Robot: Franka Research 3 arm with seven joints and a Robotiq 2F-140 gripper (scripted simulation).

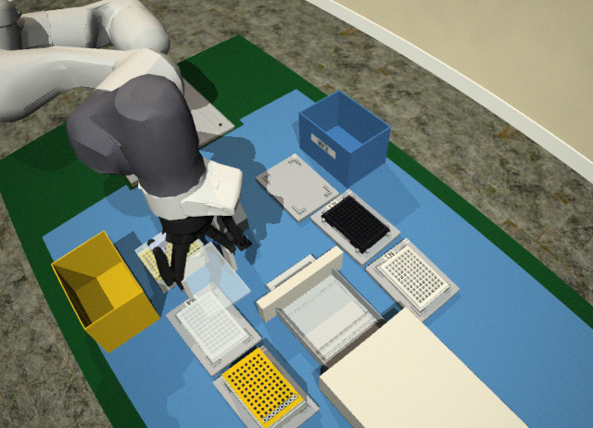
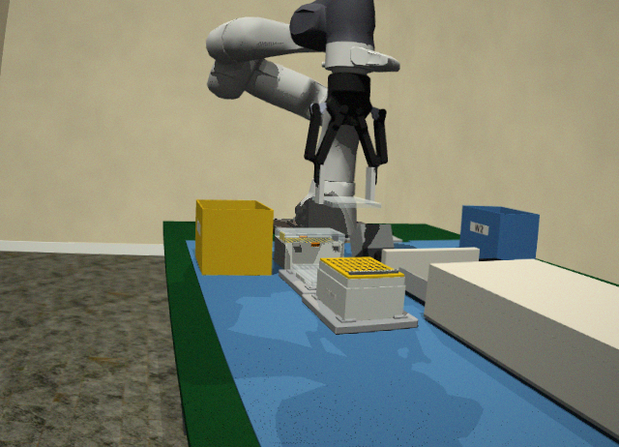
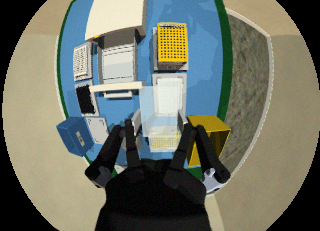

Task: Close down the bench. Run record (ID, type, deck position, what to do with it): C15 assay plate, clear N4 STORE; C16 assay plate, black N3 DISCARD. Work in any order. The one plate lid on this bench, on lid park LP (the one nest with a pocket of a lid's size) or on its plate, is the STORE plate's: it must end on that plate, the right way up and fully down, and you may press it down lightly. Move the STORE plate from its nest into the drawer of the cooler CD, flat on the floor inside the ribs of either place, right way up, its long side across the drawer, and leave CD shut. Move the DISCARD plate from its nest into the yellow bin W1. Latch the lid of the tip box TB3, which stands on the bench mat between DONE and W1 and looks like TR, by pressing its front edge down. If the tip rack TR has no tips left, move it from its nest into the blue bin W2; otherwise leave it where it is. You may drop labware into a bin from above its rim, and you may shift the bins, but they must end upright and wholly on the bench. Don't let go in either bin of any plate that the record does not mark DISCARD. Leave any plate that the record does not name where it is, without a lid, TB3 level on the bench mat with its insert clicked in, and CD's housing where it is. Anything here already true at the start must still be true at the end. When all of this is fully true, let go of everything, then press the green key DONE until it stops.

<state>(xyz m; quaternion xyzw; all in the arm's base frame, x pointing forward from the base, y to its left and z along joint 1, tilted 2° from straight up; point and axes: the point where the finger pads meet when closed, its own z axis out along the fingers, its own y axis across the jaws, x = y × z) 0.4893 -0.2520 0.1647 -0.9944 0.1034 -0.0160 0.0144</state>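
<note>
The nest N4 lies 16 cm below my hand, 4 cm to the right of it and 1 cm ahead of it. Round my hand: tip rack TR: 17 cm ahead, 11 cm below, 8 cm to the right; then tip box TB3: 16 cm behind, 12 cm below, 2 cm to the left; then plate lid: 2 cm below.
</note>
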